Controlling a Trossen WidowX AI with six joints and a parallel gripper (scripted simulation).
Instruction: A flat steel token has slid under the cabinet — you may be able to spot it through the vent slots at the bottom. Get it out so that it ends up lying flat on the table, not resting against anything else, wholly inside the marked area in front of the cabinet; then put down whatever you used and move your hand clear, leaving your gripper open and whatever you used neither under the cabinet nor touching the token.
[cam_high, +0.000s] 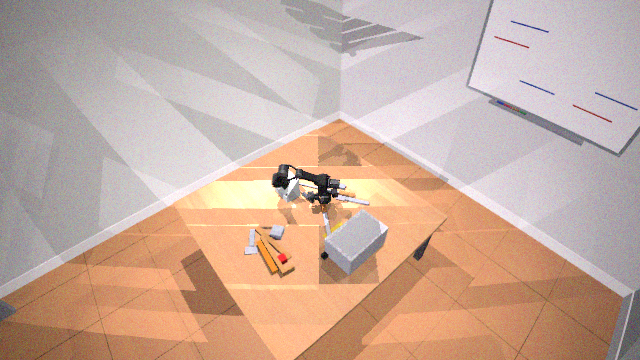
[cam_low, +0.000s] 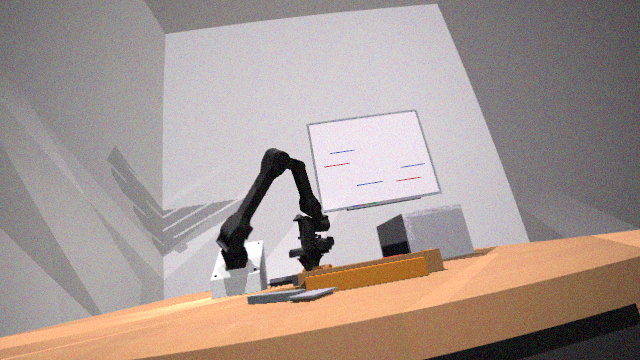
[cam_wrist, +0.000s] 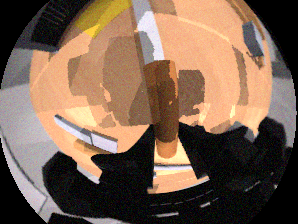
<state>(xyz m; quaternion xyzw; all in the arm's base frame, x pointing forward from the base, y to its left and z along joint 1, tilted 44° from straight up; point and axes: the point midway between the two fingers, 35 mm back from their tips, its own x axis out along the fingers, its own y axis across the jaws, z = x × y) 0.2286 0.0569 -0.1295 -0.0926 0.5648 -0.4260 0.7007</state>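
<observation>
Right now the grey bar is 90 mm behind my gripper tip and 170 mm to the left of it. Round my gripper tip: thin wooden stick: 50 mm ahead, 410 mm to the right; red block: 190 mm ahead, 430 mm to the right, 10 mm above; grey block: 20 mm ahead, 360 mm to the right, 10 mm above.
</observation>
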